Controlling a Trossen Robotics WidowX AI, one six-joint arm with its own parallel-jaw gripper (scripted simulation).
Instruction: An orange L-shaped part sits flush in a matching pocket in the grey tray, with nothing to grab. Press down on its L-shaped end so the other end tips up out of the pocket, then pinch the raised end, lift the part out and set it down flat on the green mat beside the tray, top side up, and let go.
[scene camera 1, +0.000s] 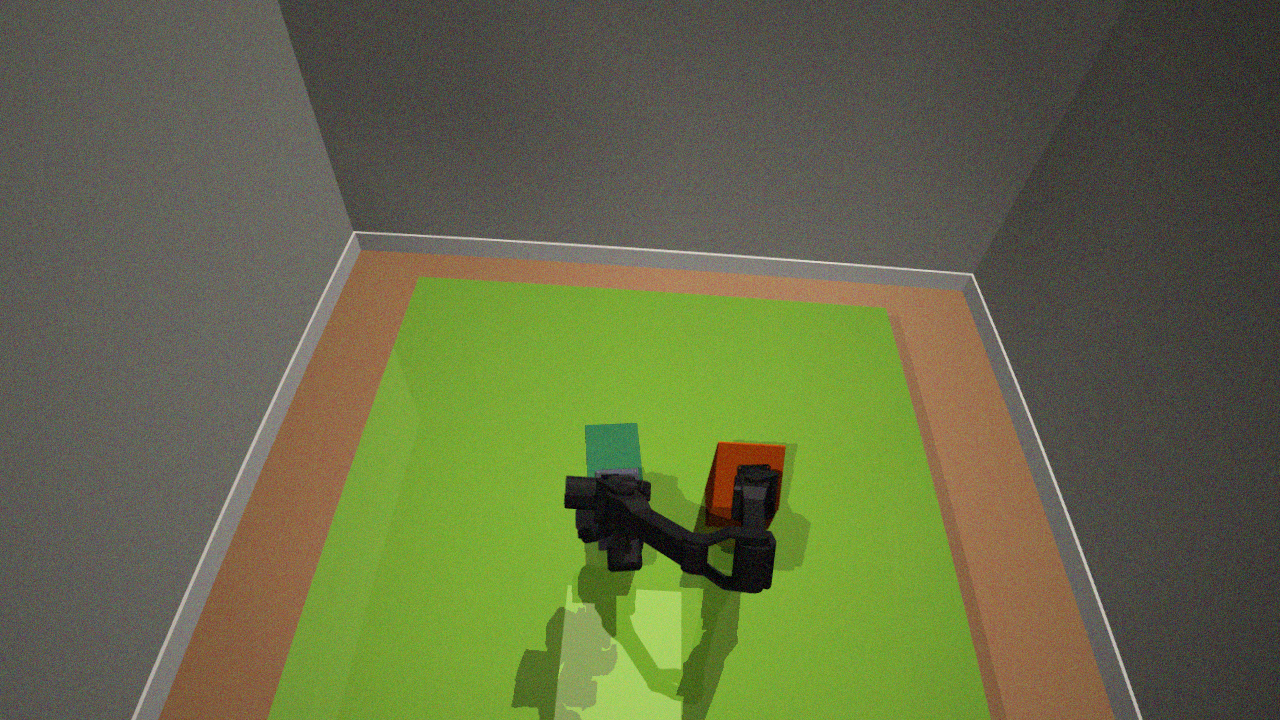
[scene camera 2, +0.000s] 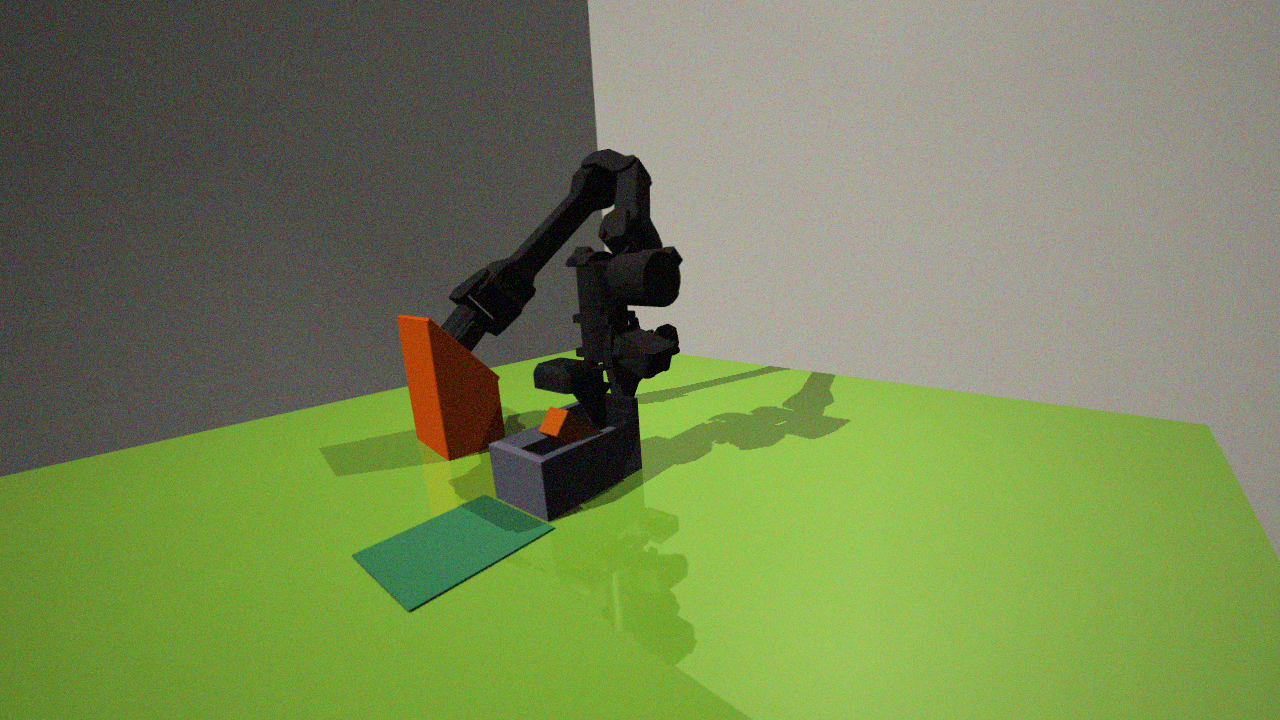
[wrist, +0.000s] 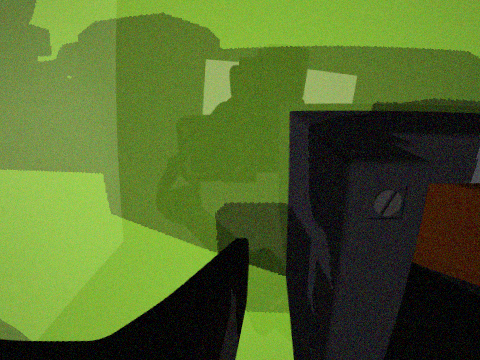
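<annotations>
My gripper is there in the wrist view, in scene camera 2, and in scene camera 1 (621, 540) too. On my gripper, (wrist: 208, 309) and (scene camera 2: 630, 393) are the same spot.
</annotations>
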